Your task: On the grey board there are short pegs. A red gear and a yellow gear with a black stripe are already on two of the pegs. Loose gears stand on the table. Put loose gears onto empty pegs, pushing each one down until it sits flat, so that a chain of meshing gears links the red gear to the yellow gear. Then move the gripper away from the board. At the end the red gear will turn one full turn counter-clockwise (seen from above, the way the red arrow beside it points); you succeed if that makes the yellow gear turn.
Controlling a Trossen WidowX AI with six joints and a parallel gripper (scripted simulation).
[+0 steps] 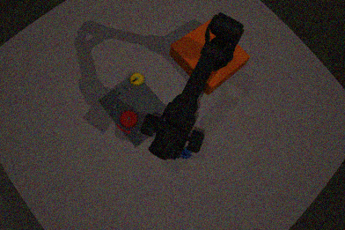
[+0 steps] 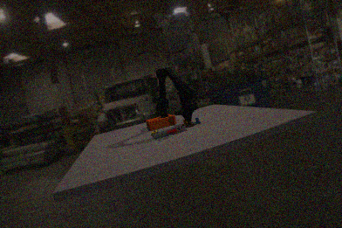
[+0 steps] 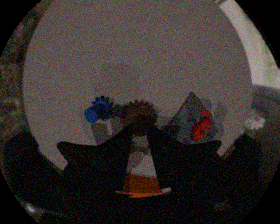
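Right now my gripper tip is 13 cm to the left of the red gear, 8 cm short of it and 1 cm above it. The rest, counted from my gripper tip: brown gear (1 cm below); then orange gear (8 cm behind, 2 cm to the right, 1 cm below); then blue gear (6 cm to the left, 3 cm behind, 1 cm below).
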